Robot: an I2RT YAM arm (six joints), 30 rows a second.
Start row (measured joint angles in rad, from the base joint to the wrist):
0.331 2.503 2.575 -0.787 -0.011 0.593
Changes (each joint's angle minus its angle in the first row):
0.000 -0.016 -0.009 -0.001 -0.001 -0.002
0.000 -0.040 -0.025 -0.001 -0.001 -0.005
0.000 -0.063 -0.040 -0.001 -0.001 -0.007
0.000 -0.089 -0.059 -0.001 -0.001 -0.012
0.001 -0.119 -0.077 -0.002 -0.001 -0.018
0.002 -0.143 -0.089 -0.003 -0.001 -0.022
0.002 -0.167 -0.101 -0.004 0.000 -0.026
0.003 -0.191 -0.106 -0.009 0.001 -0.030
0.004 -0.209 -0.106 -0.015 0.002 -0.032
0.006 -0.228 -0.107 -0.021 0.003 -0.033
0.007 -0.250 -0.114 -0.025 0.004 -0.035
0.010 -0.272 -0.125 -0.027 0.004 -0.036
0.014 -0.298 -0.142 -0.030 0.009 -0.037
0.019 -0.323 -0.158 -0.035 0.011 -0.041
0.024 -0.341 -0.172 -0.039 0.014 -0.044
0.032 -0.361 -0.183 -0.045 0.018 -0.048
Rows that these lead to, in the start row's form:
0.331 2.487 2.566 -0.788 -0.012 0.591
0.331 2.463 2.550 -0.788 -0.012 0.588
0.331 2.440 2.535 -0.788 -0.012 0.586
0.331 2.414 2.516 -0.788 -0.012 0.581
0.332 2.384 2.498 -0.789 -0.012 0.575
0.333 2.360 2.486 -0.790 -0.012 0.571
0.333 2.336 2.474 -0.791 -0.011 0.567
0.334 2.312 2.469 -0.796 -0.010 0.563
0.335 2.294 2.469 -0.802 -0.009 0.561
0.337 2.275 2.468 -0.808 -0.008 0.560
0.338 2.253 2.461 -0.812 -0.007 0.558
0.341 2.231 2.450 -0.814 -0.007 0.557
0.345 2.205 2.433 -0.817 -0.002 0.556
0.350 2.180 2.417 -0.822 0.000 0.552
0.355 2.162 2.403 -0.826 0.003 0.549
0.363 2.142 2.392 -0.832 0.007 0.545

